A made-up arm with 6 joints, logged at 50 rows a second.
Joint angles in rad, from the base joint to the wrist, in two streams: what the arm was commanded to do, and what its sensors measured. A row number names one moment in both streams.
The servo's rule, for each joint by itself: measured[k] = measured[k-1] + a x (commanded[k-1-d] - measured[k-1]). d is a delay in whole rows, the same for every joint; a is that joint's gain. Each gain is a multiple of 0.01, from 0.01 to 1. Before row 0 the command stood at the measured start. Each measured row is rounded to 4 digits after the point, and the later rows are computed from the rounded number. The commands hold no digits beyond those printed.
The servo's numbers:
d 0
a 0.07 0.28 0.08 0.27 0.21 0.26
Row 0, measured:
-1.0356 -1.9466 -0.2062 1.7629 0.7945 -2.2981
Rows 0 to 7, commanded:
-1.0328 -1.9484 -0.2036 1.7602 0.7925 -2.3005
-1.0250 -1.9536 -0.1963 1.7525 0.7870 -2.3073
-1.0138 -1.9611 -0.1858 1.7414 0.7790 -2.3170
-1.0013 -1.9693 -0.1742 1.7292 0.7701 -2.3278
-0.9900 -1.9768 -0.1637 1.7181 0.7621 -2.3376
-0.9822 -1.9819 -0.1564 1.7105 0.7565 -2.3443
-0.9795 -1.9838 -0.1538 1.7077 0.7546 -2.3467
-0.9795 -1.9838 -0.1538 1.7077 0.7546 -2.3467
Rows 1 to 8, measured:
-1.0354 -1.9471 -0.2060 1.7622 0.7941 -2.2987
-1.0347 -1.9489 -0.2052 1.7596 0.7926 -2.3009
-1.0332 -1.9523 -0.2036 1.7547 0.7897 -2.3051
-1.0310 -1.9571 -0.2012 1.7478 0.7856 -2.3110
-1.0281 -1.9626 -0.1982 1.7398 0.7807 -2.3179
-1.0249 -1.9680 -0.1949 1.7319 0.7756 -2.3248
-1.0217 -1.9724 -0.1916 1.7254 0.7712 -2.3305
-1.0187 -1.9756 -0.1886 1.7206 0.7677 -2.3347

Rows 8 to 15, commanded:
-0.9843 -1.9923 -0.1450 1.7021 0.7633 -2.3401
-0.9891 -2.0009 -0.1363 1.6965 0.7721 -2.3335
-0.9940 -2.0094 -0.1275 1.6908 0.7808 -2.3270
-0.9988 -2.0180 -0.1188 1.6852 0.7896 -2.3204
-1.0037 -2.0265 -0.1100 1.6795 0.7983 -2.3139
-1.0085 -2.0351 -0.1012 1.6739 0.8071 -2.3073
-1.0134 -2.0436 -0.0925 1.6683 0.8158 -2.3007
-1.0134 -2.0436 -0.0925 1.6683 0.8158 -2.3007
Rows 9 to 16, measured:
-1.0163 -1.9803 -0.1851 1.7156 0.7668 -2.3361
-1.0144 -1.9861 -0.1812 1.7104 0.7679 -2.3354
-1.0130 -1.9926 -0.1769 1.7051 0.7706 -2.3332
-1.0120 -1.9997 -0.1723 1.6997 0.7746 -2.3299
-1.0114 -2.0072 -0.1673 1.6942 0.7796 -2.3257
-1.0112 -2.0150 -0.1620 1.6887 0.7854 -2.3209
-1.0114 -2.0230 -0.1564 1.6832 0.7918 -2.3156
-1.0115 -2.0288 -0.1513 1.6792 0.7968 -2.3117

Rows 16 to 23, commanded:
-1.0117 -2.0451 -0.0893 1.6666 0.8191 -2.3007
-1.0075 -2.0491 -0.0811 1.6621 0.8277 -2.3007
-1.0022 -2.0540 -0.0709 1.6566 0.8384 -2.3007
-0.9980 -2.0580 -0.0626 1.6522 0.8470 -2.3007
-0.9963 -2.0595 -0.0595 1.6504 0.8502 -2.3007
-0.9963 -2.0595 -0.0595 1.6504 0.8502 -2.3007
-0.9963 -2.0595 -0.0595 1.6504 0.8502 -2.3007
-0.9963 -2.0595 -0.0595 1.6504 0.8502 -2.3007
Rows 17 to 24, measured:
-1.0115 -2.0334 -0.1463 1.6758 0.8015 -2.3088
-1.0112 -2.0378 -0.1411 1.6721 0.8070 -2.3067
-1.0106 -2.0423 -0.1355 1.6679 0.8136 -2.3051
-1.0097 -2.0467 -0.1297 1.6637 0.8206 -2.3040
-1.0088 -2.0503 -0.1241 1.6601 0.8268 -2.3031
-1.0079 -2.0529 -0.1189 1.6575 0.8317 -2.3025
-1.0071 -2.0547 -0.1141 1.6556 0.8356 -2.3020
-1.0063 -2.0560 -0.1097 1.6542 0.8387 -2.3017

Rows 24 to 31, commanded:
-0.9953 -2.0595 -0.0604 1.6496 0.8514 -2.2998
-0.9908 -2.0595 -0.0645 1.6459 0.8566 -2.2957
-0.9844 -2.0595 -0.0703 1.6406 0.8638 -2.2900
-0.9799 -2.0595 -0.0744 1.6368 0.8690 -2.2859
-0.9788 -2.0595 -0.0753 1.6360 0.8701 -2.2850
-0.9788 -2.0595 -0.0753 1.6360 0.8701 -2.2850
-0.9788 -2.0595 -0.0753 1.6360 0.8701 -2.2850
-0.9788 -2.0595 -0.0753 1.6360 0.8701 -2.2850
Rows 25 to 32, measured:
-1.0055 -2.0570 -0.1058 1.6530 0.8414 -2.3012
-1.0045 -2.0577 -0.1025 1.6511 0.8446 -2.2998
-1.0031 -2.0582 -0.0999 1.6483 0.8486 -2.2973
-1.0015 -2.0586 -0.0979 1.6452 0.8529 -2.2943
-0.9999 -2.0589 -0.0961 1.6427 0.8565 -2.2919
-0.9984 -2.0591 -0.0944 1.6409 0.8594 -2.2901
-0.9970 -2.0592 -0.0929 1.6396 0.8616 -2.2888
-0.9957 -2.0593 -0.0915 1.6386 0.8634 -2.2878

